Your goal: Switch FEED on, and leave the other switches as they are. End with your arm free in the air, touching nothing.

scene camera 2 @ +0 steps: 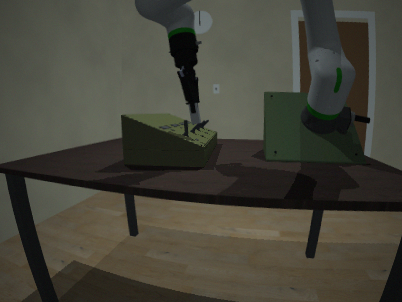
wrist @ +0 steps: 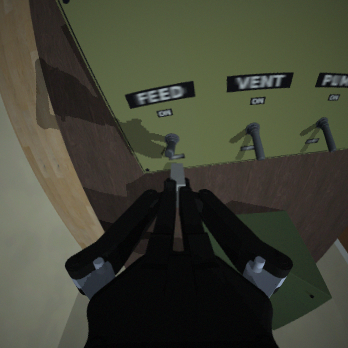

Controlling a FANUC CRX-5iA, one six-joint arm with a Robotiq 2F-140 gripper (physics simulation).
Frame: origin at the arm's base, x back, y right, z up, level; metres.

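Seen in the pictures: gripper, fingertip midpoint: (scene camera 2: pixel 196 123) (wrist: pixel 176 172); arm's base at its link origin: (scene camera 2: pixel 319 119).
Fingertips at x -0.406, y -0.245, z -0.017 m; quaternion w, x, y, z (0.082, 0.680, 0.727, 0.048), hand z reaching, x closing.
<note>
Offsets run from my fingertips to a thing's top centre. "spot": to the spot under its first point. Level surfaces: height alone.
The FEED switch lever @(dx -0.032, dy -0.011, dz +0.013 m) (scene camera 2: pixel 186 128) (wrist: pixel 171 143) stands upright in scene camera 2, leaning less towards the low edge than the VENT lever @(spot: dx -0.050, dy +0.107, dz -0.011 m) (wrist: pixel 257 143) and the partly labelled third lever @(spot: dx -0.077, dy +0.220, dz -0.015 m) (wrist: pixel 326 135), which lean to the OFF side. In the wrist view it looks short, and its OFF label is uncovered, so it appears to be on. The levers sit on the olive sloped console (scene camera 2: pixel 160 147) (wrist: pixel 200 35). My gripper (scene camera 2: pixel 195 120) (wrist: pixel 176 172) is shut and empty, its tips just below the FEED lever, apparently slightly apart from it; contact is hard to judge.
The console stands on the dark brown table @(dz -0.124 m) (scene camera 2: pixel 245 189) (wrist: pixel 280 177). A green panelled box (scene camera 2: pixel 280 125) (wrist: pixel 280 250) stands to the right, with a white arm section (scene camera 2: pixel 327 82) in front of it. A brown door is at the back.
</note>
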